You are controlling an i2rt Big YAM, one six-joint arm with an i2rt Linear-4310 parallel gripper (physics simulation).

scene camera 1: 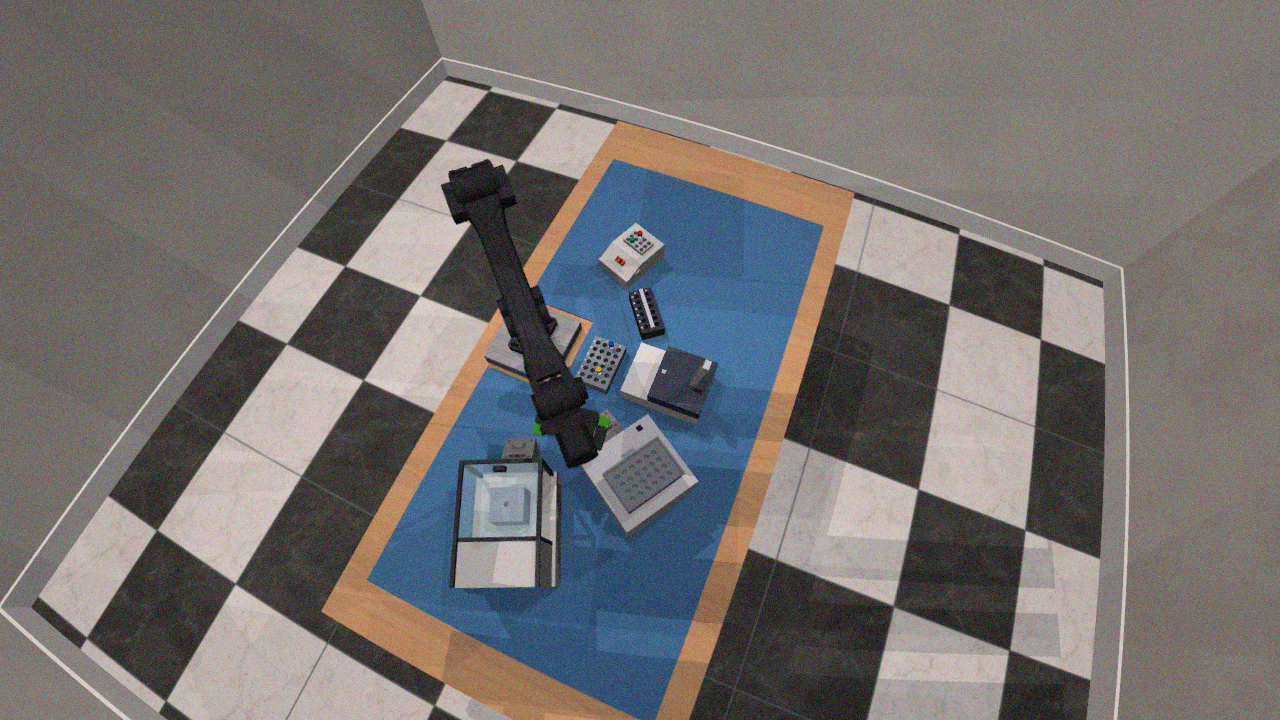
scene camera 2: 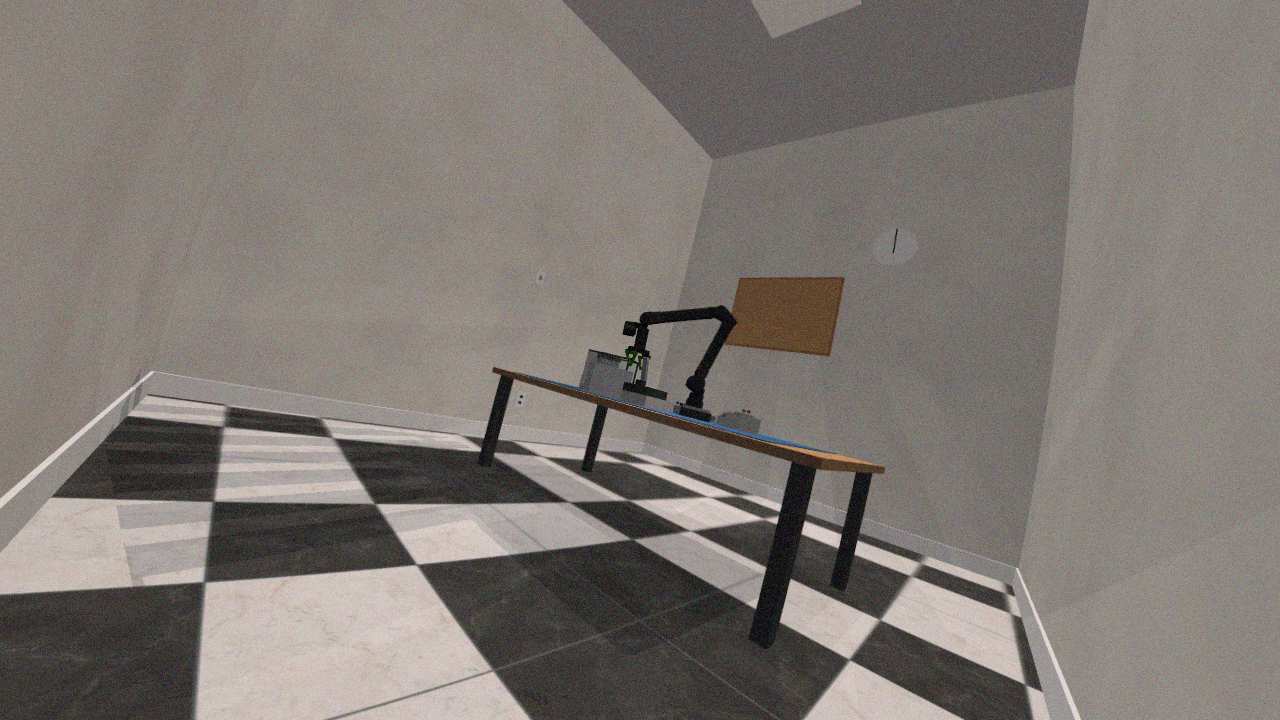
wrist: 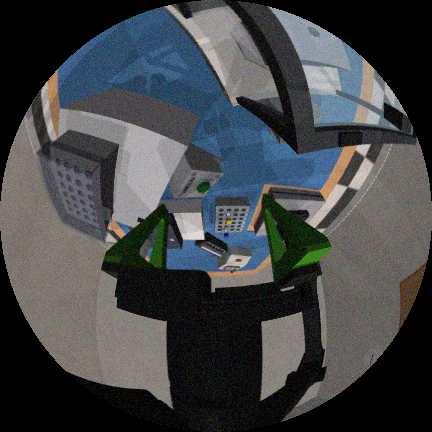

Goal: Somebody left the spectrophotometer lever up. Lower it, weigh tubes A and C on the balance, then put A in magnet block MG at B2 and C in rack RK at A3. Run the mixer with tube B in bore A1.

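Places are measured from the arm's base along level axes (x left, y ahead, z down), in centimetres.
Where they show: gripper, fingertip midpoint: (scene camera 2: 635,368) (wrist: 212,202).
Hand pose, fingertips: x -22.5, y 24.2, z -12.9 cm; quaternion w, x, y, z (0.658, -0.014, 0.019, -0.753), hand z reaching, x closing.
Note:
Things, the pixels of their centre, and the offset from my fingertips. "pt": a spot on its surface instead.
- glass-walled balance at the middle of its body: (scene camera 1: 510,505) (scene camera 2: 617,376) dy -7.4, dx -18.1, dz +5.4 cm
- mixer at a spot on its surface: (wrist: 145,165) pt dy +7.0, dx -2.7, dz +3.0 cm
- grey rack at the middle of its body: (scene camera 1: 601,364) (wrist: 229,216) dy -5.2, dx +22.3, dz +15.0 cm
- yellow-capped tube at the middle of its body: (scene camera 1: 599,372) (wrist: 227,214) dy -4.3, dx +19.5, dz +13.4 cm
- blue-capped tube at the middle of its body: (scene camera 1: 611,347) (wrist: 225,229) dy -4.2, dx +27.1, dz +13.4 cm
- black magnet block at the middle of its body: (scene camera 1: 646,312) (wrist: 211,245) (scene camera 2: 695,412) dy +0.0, dx +40.4, dz +14.1 cm
- spectrophotometer at a spot on its surface: (scene camera 1: 640,373) (wrist: 191,225) pt dy +5.5, dx +22.6, dz +12.0 cm
- START box at a spot on its surface: (wrist: 200,172) pt dy +1.7, dx +3.1, dz +9.1 cm
- grey button box at the middle of its body: (scene camera 1: 519,445) dy -13.3, dx -5.2, dz +10.1 cm
- small white device at the middle of its body: (scene camera 1: 631,254) (scene camera 2: 738,420) (wrist: 233,260) dy -10.5, dx +55.4, dz +13.0 cm
My gripper (scene camera 1: 572,425) (scene camera 2: 634,358) (wrist: 212,202) is open and empty, high between the glass-walled balance (scene camera 1: 496,562) (wrist: 295,115) and the mixer (scene camera 1: 626,440) (wrist: 145,165). The grey rack (scene camera 1: 592,387) (wrist: 232,201) holds a yellow-capped tube (scene camera 1: 598,368) (wrist: 228,220) and a blue-capped tube (scene camera 1: 611,343) (wrist: 226,235); their letters are unreadable. The black magnet block (scene camera 1: 646,311) (wrist: 212,245) lies beyond the rack. The spectrophotometer (scene camera 1: 640,373) (wrist: 190,225) has a dark lid; its lever (scene camera 1: 702,374) appears raised. A finger hides part of it in the wrist view.
A START box (wrist: 200,172) with a green button stands by the mixer, partly hidden under the gripper in scene camera 1. A grey button box (scene camera 1: 520,447) stands beside the balance. A small white device (scene camera 1: 631,253) (wrist: 235,260) bears red and green spots. The arm base plate (scene camera 1: 514,358) adjoins the rack.

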